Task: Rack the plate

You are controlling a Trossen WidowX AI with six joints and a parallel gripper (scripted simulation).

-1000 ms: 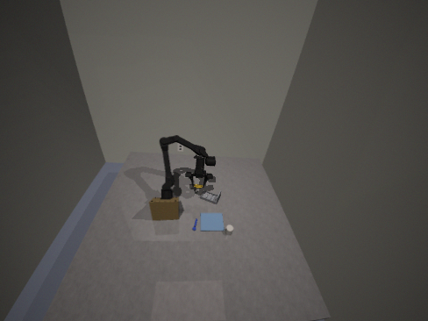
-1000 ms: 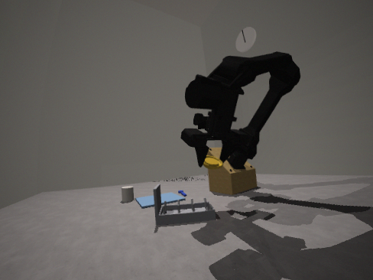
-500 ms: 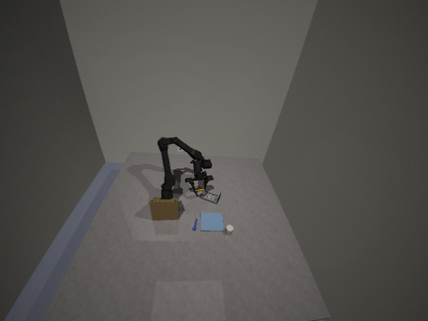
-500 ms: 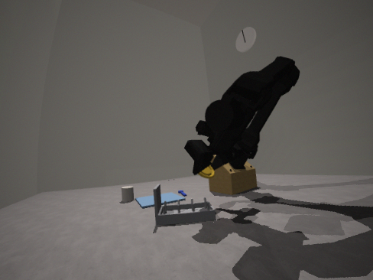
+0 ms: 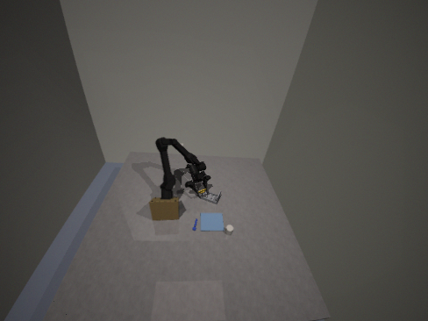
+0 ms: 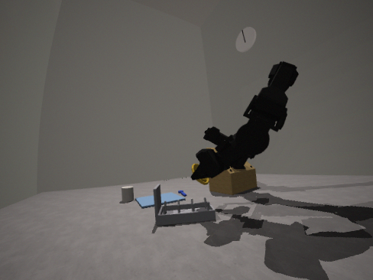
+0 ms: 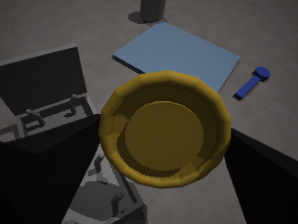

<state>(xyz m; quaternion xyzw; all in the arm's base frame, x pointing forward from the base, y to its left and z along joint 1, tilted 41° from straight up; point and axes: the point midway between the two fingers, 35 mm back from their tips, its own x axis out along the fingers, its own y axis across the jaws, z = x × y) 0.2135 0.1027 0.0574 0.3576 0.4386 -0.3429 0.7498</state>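
Now: the grey dish rack 60 mm ahead of my gripper tip, 30 mm to the left of it and 70 mm below it. Round my gripper tip: blue spoon (30 mm behind, 210 mm to the right, 90 mm below); yellow plate (10 mm to the left); white cup (180 mm ahead, 240 mm to the right, 70 mm below).
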